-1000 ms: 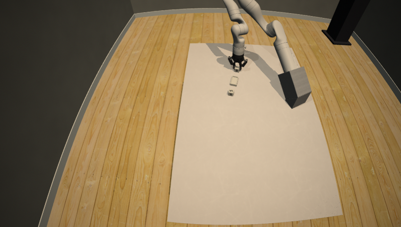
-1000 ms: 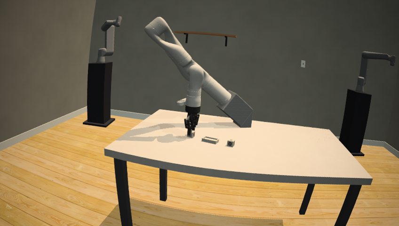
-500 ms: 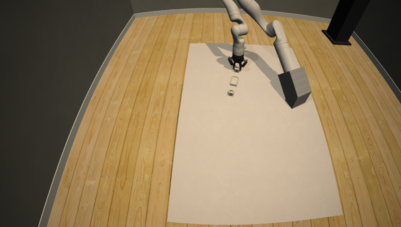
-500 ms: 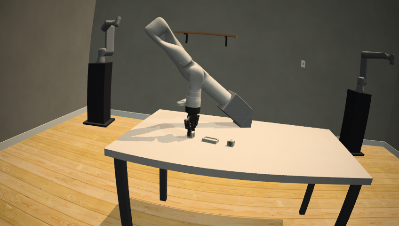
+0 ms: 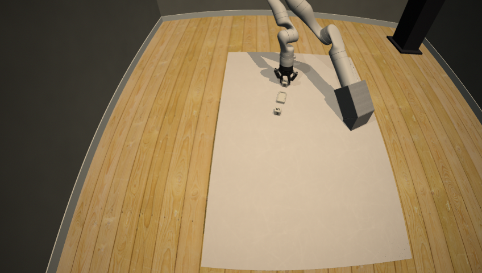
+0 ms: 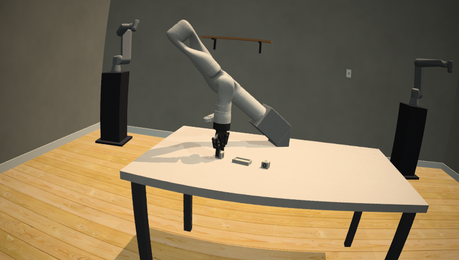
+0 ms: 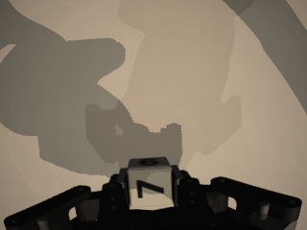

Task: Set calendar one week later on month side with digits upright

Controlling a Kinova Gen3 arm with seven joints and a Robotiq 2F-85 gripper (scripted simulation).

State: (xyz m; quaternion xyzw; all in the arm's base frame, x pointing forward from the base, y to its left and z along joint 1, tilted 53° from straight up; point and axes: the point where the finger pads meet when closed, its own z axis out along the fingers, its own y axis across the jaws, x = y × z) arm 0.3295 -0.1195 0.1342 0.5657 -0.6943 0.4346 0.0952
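Now: the white digit cube 1 cm below my hand. The rest, counted from my hand: white calendar tray: 10 cm to the left, 4 cm ahead, 2 cm below.
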